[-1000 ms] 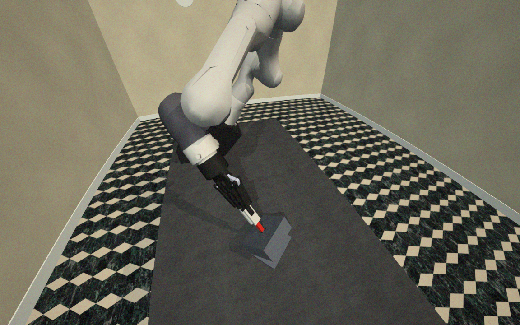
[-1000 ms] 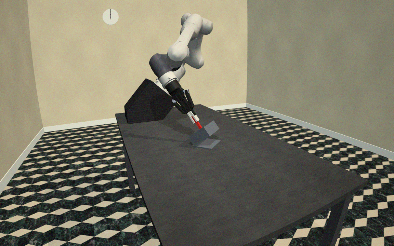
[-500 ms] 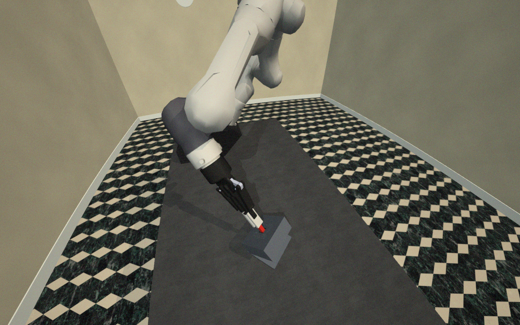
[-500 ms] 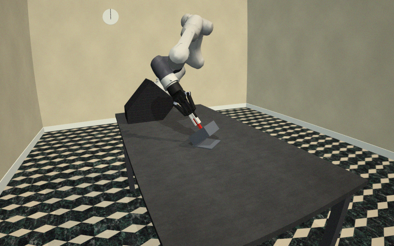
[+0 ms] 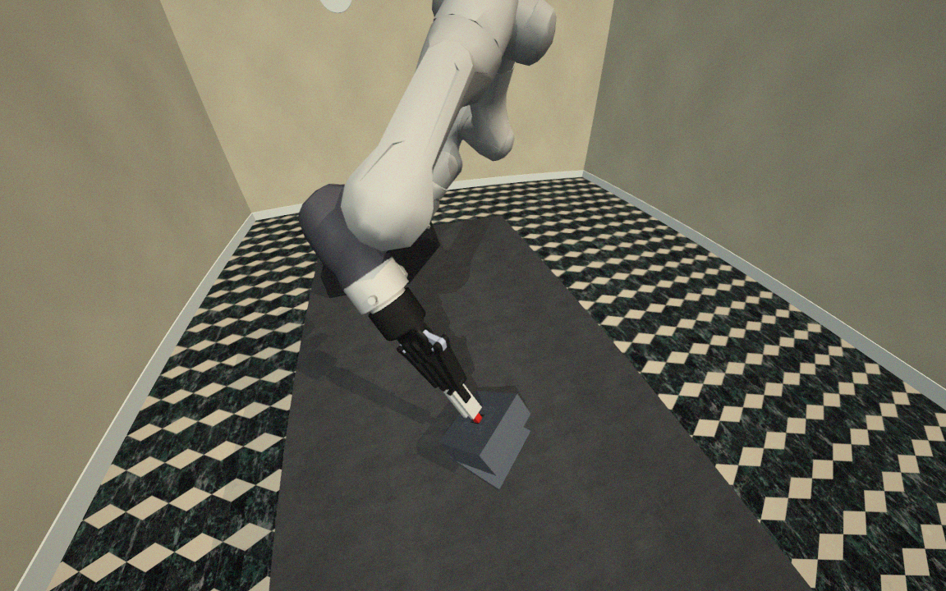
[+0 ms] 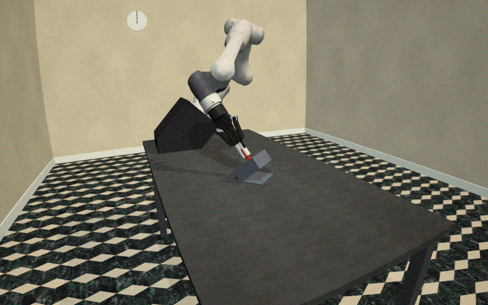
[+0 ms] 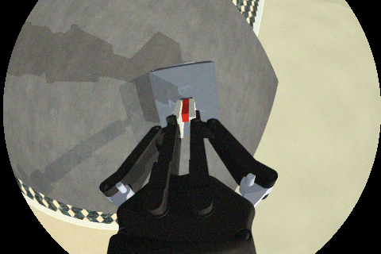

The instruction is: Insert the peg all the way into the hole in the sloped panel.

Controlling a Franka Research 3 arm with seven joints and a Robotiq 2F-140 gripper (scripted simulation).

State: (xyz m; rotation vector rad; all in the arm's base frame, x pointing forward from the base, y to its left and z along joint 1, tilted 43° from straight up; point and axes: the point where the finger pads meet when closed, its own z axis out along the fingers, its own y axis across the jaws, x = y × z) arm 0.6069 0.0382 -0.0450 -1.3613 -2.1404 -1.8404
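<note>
Now: the red peg 3 cm below my hand, 2 cm ahead of it and 1 cm to the left of it.
</note>
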